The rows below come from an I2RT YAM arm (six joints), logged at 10 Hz.
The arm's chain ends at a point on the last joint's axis. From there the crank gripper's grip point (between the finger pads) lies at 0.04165 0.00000 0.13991 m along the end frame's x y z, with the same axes.
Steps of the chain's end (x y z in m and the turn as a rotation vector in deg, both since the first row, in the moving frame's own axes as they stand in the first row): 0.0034 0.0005 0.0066 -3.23 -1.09 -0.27; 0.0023 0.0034 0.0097 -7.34 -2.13 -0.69; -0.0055 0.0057 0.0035 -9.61 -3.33 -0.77; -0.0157 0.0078 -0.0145 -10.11 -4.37 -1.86; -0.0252 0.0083 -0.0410 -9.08 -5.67 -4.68; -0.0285 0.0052 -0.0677 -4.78 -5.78 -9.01
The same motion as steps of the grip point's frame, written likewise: 0.0008 0.0082 0.0071 -3.23 -1.09 -0.27; -0.0028 0.0209 0.0100 -7.34 -2.13 -0.69; -0.0135 0.0287 0.0038 -9.61 -3.33 -0.77; -0.0260 0.0314 -0.0138 -10.11 -4.37 -1.86; -0.0384 0.0278 -0.0391 -9.08 -5.67 -4.68; -0.0423 0.0116 -0.0644 -4.78 -5.78 -9.01
